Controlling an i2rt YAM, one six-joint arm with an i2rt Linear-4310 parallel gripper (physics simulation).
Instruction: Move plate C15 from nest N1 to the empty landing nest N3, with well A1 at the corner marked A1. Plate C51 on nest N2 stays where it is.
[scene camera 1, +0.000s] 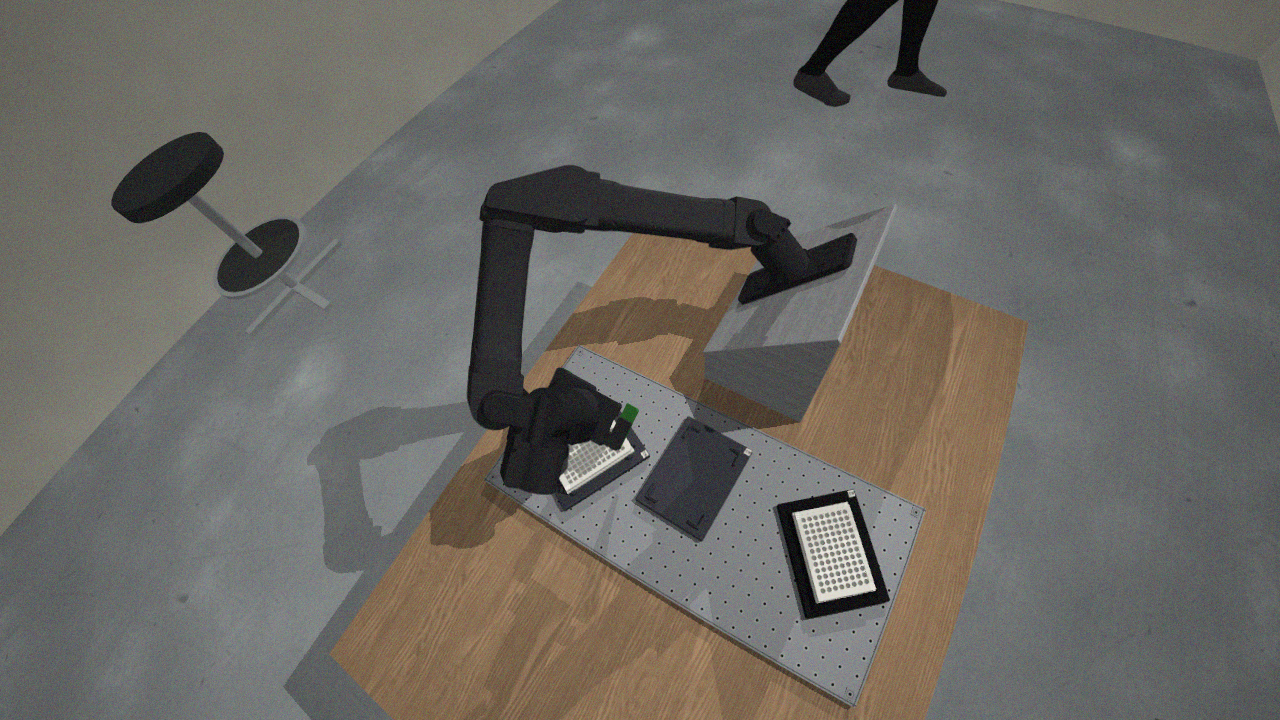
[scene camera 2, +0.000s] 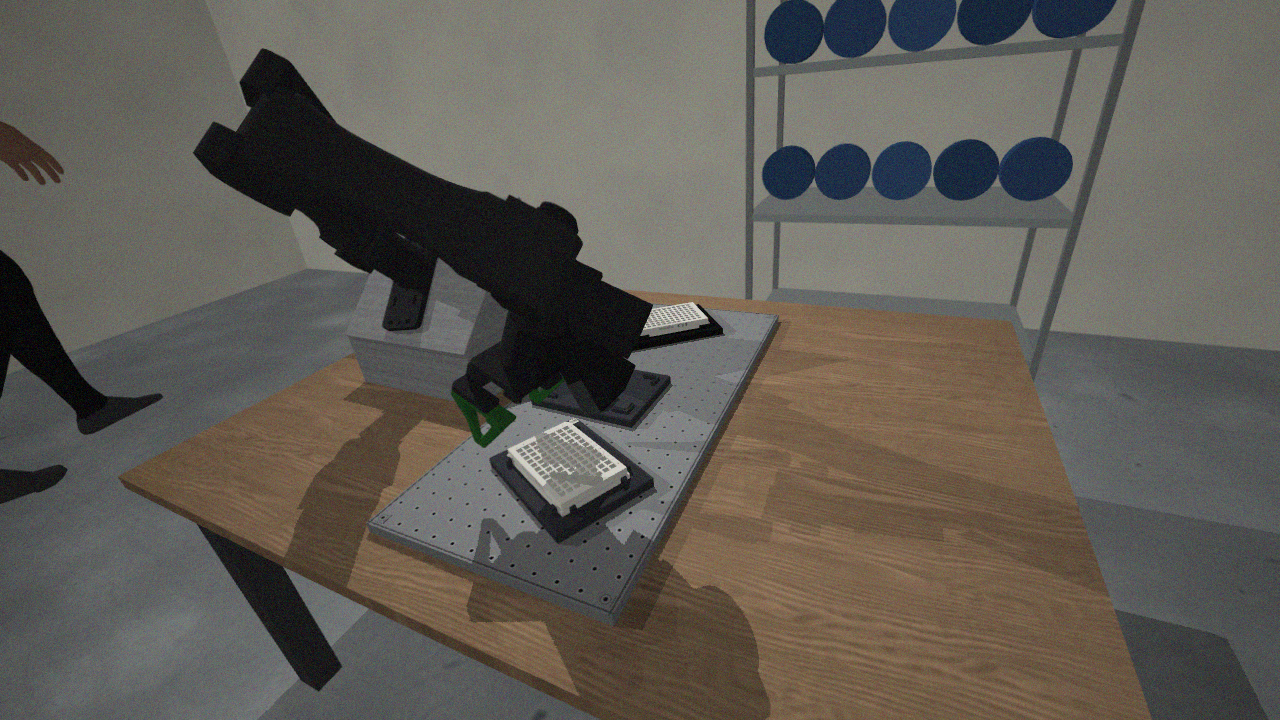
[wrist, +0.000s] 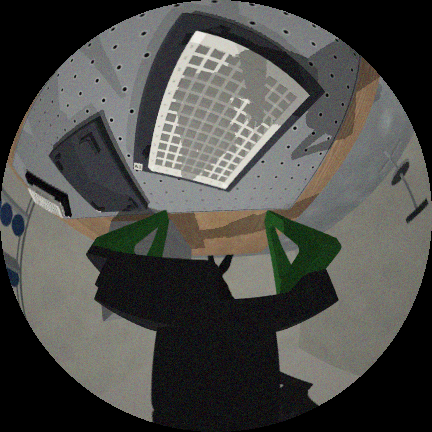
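Note:
A white well plate (scene camera 1: 590, 467) (scene camera 2: 563, 465) (wrist: 215, 110) sits on a dark nest (scene camera 1: 606, 476) (scene camera 2: 559, 526) (wrist: 150, 100) at the arm's end of the board. A second white plate (scene camera 1: 834, 550) (scene camera 2: 675, 317) (wrist: 46, 200) sits on a black nest (scene camera 1: 801, 573) at the opposite end. Between them is an empty dark nest (scene camera 1: 693, 479) (scene camera 2: 640, 394) (wrist: 97, 165) with a small white corner tag (scene camera 1: 747, 452). The plates' names are not legible. My gripper (scene camera 2: 512, 417) (wrist: 216, 215) is open and empty, above the board and apart from the first plate. Its wrist partly hides that plate in scene camera 1.
The nests stand on a grey perforated board (scene camera 1: 751, 573) (scene camera 2: 429, 510) on a wooden table (scene camera 1: 501, 608) (scene camera 2: 850, 501). The arm is mounted on a grey sloped block (scene camera 1: 769, 376) (scene camera 2: 402, 362) beside the board. A stool (scene camera 1: 170, 177), a shelf rack (scene camera 2: 913, 219) and a person's legs (scene camera 1: 908, 40) are beyond the table.

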